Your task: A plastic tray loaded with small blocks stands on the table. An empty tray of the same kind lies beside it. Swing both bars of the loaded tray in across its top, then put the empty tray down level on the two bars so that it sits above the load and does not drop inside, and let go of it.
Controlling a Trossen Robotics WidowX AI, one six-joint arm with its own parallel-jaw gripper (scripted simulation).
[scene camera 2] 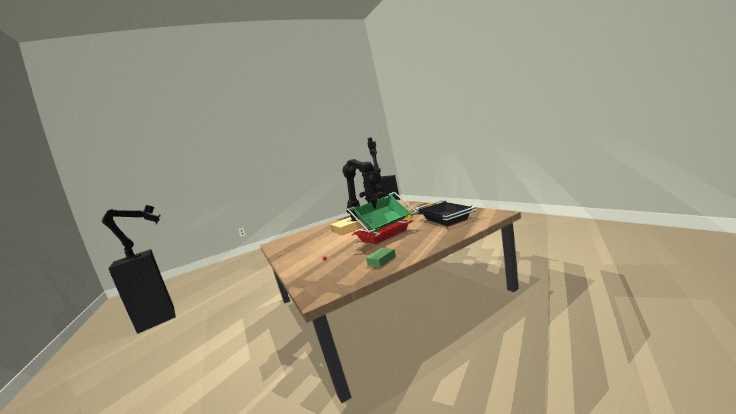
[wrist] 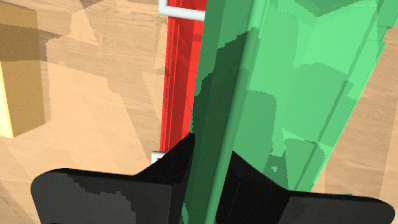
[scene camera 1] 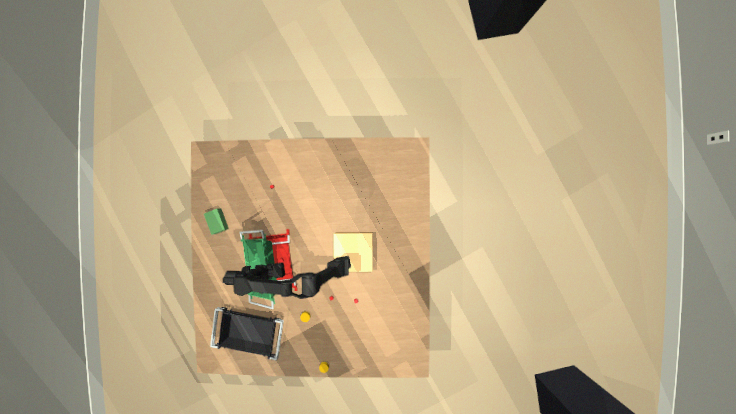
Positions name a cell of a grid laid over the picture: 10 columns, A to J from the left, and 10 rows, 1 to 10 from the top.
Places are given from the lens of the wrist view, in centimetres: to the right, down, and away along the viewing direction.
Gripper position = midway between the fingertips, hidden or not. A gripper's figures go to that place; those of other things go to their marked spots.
gripper (wrist: F7): 0, 2, 11
green tray (wrist: G5): 9, -2, 17
